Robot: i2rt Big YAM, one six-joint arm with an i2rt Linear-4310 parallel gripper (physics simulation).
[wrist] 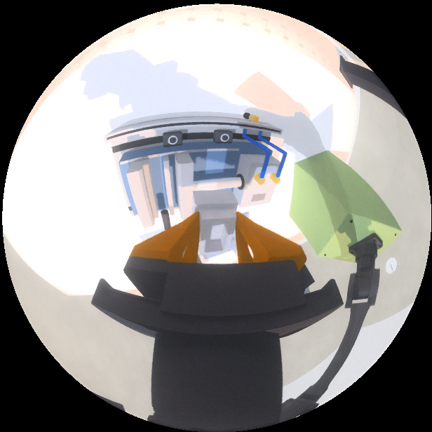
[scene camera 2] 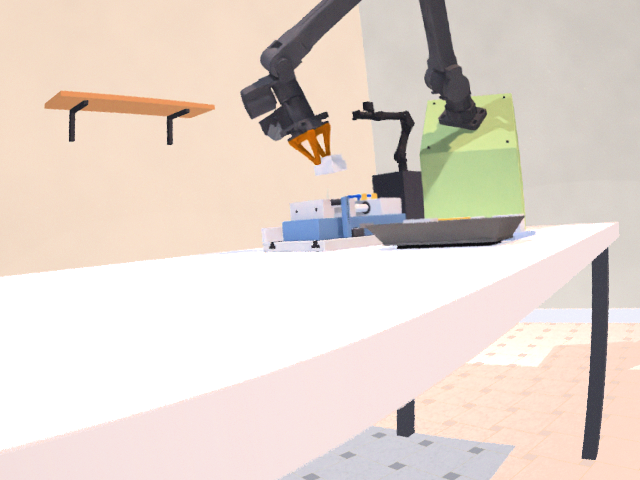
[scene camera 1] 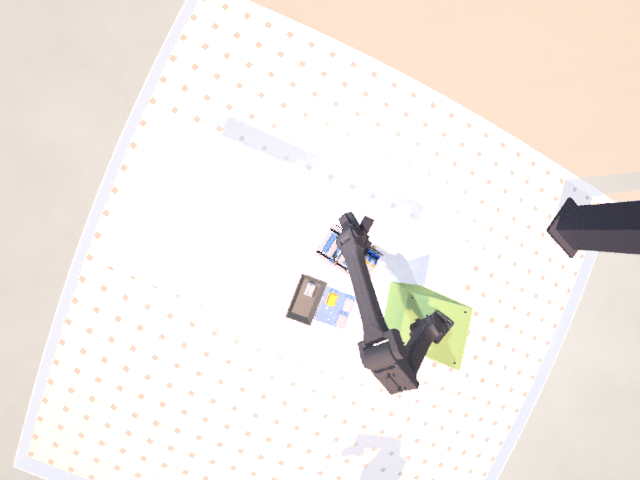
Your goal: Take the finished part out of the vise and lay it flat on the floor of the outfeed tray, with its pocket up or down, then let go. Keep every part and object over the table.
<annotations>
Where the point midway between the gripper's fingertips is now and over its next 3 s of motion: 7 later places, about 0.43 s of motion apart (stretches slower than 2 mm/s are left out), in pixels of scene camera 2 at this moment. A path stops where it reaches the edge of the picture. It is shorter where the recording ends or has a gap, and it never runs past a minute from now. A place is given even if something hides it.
My gripper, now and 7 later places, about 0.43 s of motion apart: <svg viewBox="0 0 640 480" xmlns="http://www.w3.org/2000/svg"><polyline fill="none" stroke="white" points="323,162 322,159 332,152 344,145 356,141 330,159 311,175 310,158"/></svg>
</annotations>
